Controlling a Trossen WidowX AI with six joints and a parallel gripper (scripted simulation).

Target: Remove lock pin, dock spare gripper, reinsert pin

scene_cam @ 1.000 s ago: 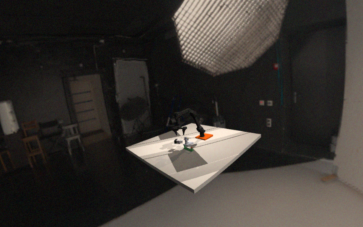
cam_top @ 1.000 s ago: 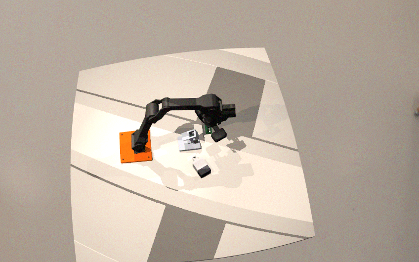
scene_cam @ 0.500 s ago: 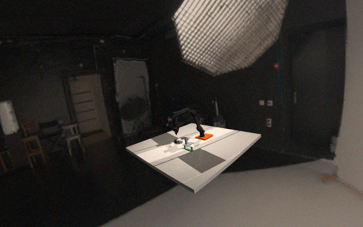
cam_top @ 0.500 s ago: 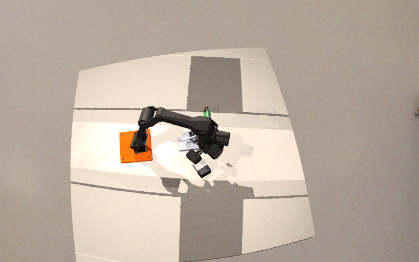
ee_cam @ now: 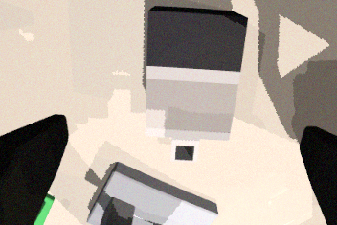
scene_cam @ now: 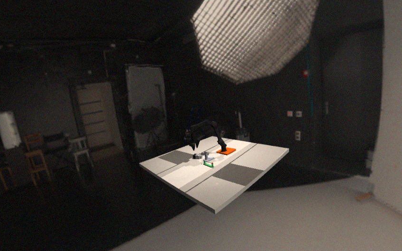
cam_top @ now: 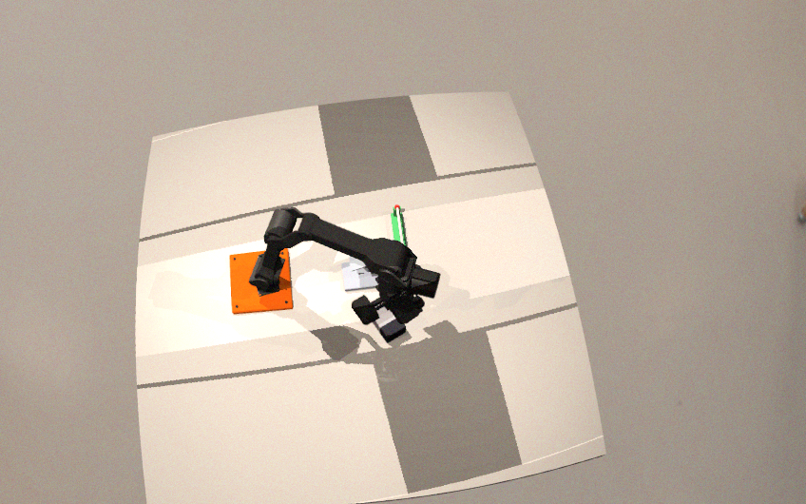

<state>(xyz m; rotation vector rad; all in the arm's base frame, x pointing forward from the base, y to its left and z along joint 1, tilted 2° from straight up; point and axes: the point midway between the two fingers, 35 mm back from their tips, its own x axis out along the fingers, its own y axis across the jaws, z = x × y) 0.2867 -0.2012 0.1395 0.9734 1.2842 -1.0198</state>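
My gripper tip is 10 mm past the spare gripper, 20 mm to the right of it and 90 mm above it. Also, from my gripper tip: grey mount 10 mm behind, 160 mm to the left, 60 mm below; green holder 110 mm ahead, 250 mm to the left, 90 mm below.
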